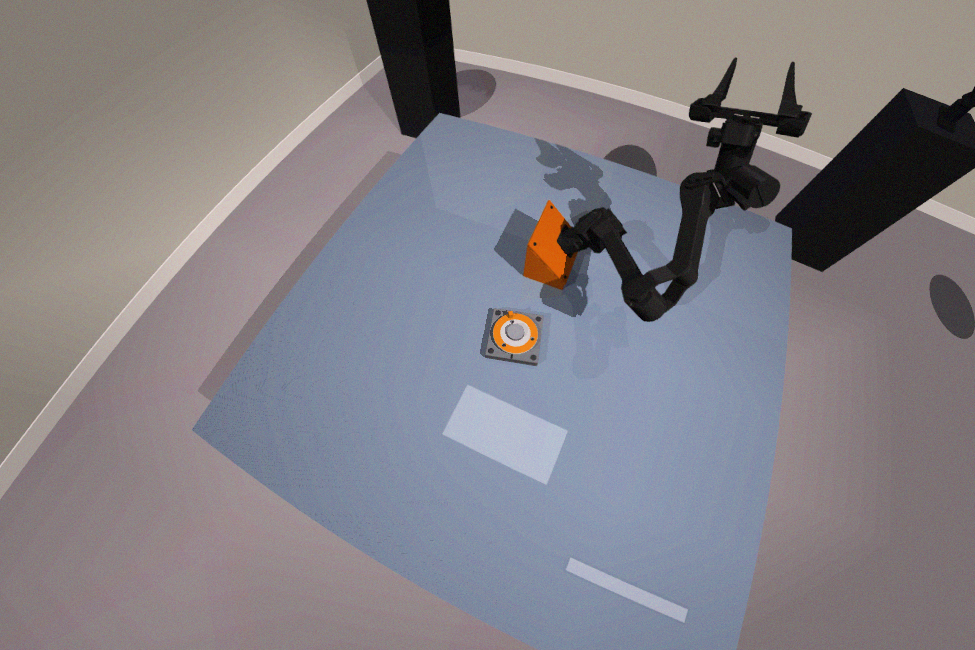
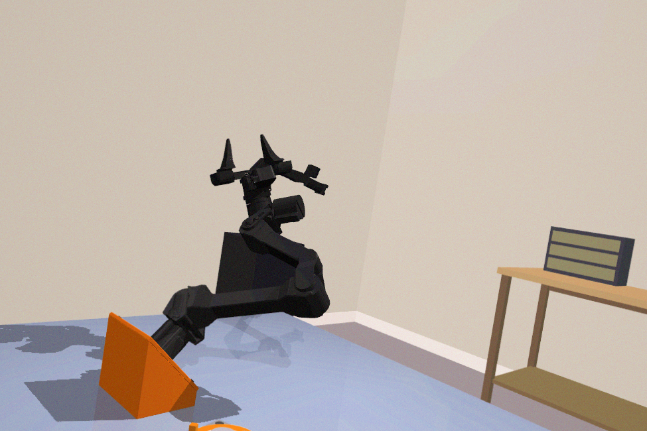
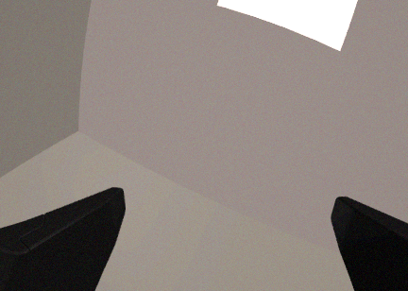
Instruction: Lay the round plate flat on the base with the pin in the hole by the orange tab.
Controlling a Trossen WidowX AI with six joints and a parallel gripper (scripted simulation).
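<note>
The grey square base is 400 mm ahead of my gripper tip, 240 mm to the right of it and 500 mm below it.
</note>
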